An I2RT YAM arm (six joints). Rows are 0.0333 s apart.
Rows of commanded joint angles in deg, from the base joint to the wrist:
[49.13 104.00 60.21 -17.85 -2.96 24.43]
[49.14 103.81 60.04 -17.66 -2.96 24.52]
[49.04 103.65 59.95 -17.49 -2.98 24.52]
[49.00 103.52 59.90 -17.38 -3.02 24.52]
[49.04 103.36 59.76 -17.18 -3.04 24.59]
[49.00 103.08 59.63 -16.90 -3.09 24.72]
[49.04 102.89 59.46 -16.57 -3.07 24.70]
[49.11 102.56 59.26 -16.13 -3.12 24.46]
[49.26 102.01 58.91 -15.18 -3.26 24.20]
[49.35 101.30 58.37 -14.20 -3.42 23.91]
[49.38 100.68 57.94 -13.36 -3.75 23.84]
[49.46 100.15 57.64 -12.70 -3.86 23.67]
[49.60 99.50 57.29 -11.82 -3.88 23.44]
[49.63 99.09 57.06 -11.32 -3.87 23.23]
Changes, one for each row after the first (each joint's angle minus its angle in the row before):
[0.01 -0.19 -0.17 0.19 0.00 0.09]
[-0.10 -0.16 -0.09 0.17 -0.02 0.00]
[-0.04 -0.13 -0.05 0.11 -0.04 0.00]
[0.04 -0.16 -0.14 0.20 -0.02 0.07]
[-0.04 -0.28 -0.13 0.28 -0.05 0.13]
[0.04 -0.19 -0.17 0.33 0.02 -0.02]
[0.07 -0.33 -0.20 0.44 -0.05 -0.24]
[0.15 -0.55 -0.35 0.95 -0.14 -0.26]
[0.09 -0.71 -0.54 0.98 -0.16 -0.29]
[0.03 -0.62 -0.43 0.84 -0.33 -0.07]
[0.08 -0.53 -0.30 0.66 -0.11 -0.17]
[0.14 -0.65 -0.35 0.88 -0.02 -0.23]
[0.03 -0.41 -0.23 0.50 0.01 -0.21]

